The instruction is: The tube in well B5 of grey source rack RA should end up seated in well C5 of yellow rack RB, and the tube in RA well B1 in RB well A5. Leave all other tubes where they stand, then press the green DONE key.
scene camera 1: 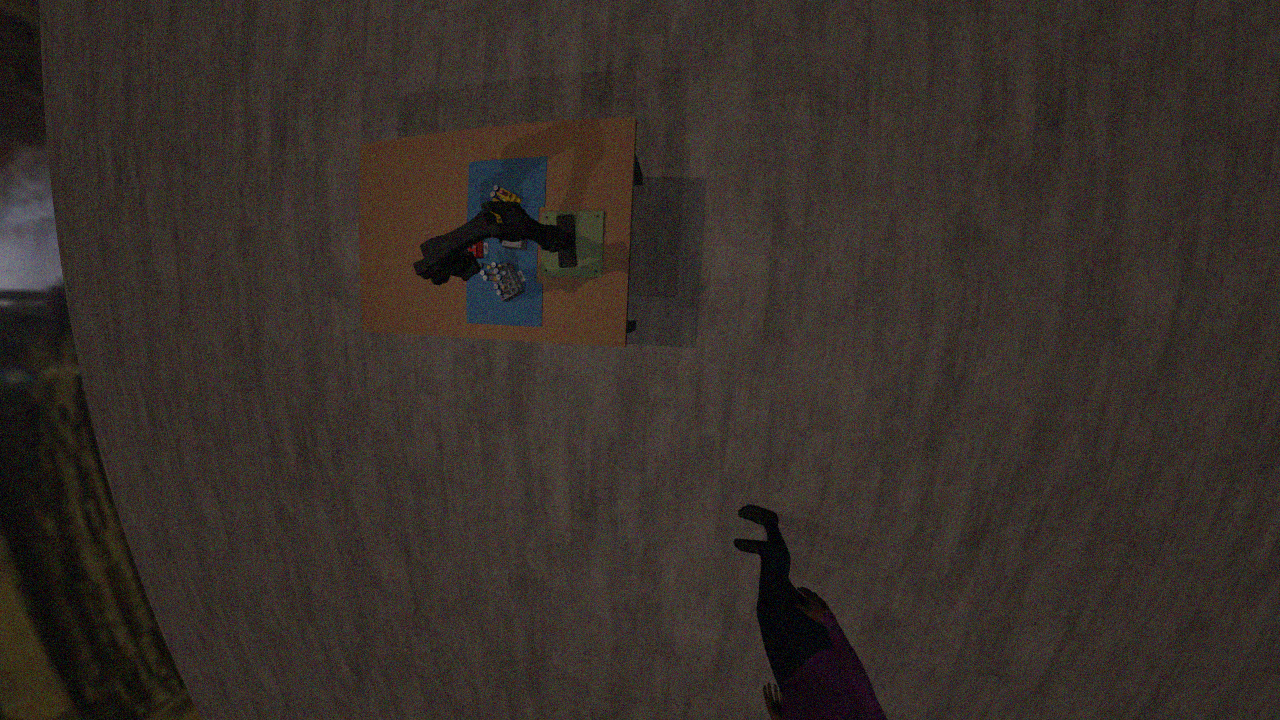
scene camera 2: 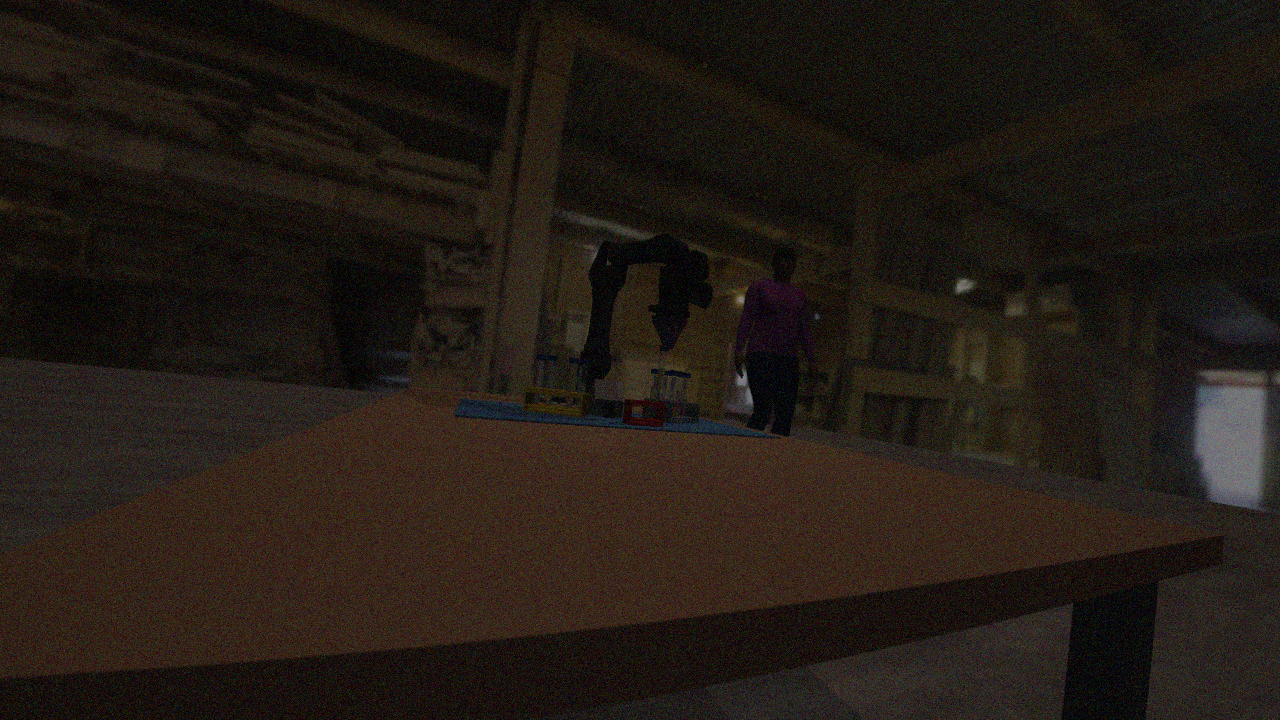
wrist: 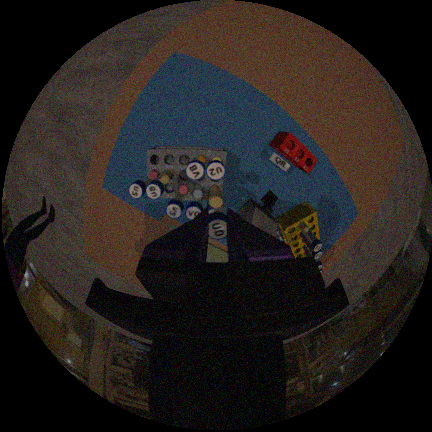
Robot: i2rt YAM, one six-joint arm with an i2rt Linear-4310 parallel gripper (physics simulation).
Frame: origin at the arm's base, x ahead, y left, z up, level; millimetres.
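Seen in the pictures: gripper, between the fingertips: (scene camera 1: 478, 267) (scene camera 2: 668, 348) (wrist: 217, 214); arm's base, origin of its link: (scene camera 1: 566, 241).
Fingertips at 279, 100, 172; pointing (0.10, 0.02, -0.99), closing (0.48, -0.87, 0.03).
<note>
Offsets run from my fingertips to a thing's middle, as dx, dy, dz. "*": to the spot under its first point. Level surfaces: height alone.
My gripper (scene camera 2: 667, 345) (wrist: 217, 214) is shut on the blue-capped tube marked U0 @(* -10, -6, +6) (wrist: 217, 229). The tube hangs upright below the fingers, above the near right edge of the grey rack RA (scene camera 1: 510, 289) (scene camera 2: 687, 412) (wrist: 162, 160). Other blue-capped tubes, such as U2 @(+19, +10, -112) (wrist: 215, 170) and V8 @(* +11, +31, -52) (wrist: 195, 170), stand in RA. The yellow rack RB @(-25, -252, -152) (scene camera 1: 508, 195) (scene camera 2: 556, 402) (wrist: 292, 216) stands to the right in the wrist view, with several tubes in it; the gripper partly hides its near end. I cannot make out the green DONE key.
A red rack @(+110, -104, -152) (scene camera 1: 477, 251) (scene camera 2: 644, 412) (wrist: 301, 151) with a small QR label @(* +79, -105, -175) (wrist: 280, 161) stands beyond the space between the racks. A grey box @(-68, -122, -135) (wrist: 263, 220) and a small black object @(* -1, -128, -163) (wrist: 269, 200) stand near RB. All are on a blue mat @(dz -177) (wrist: 165, 100).
</note>
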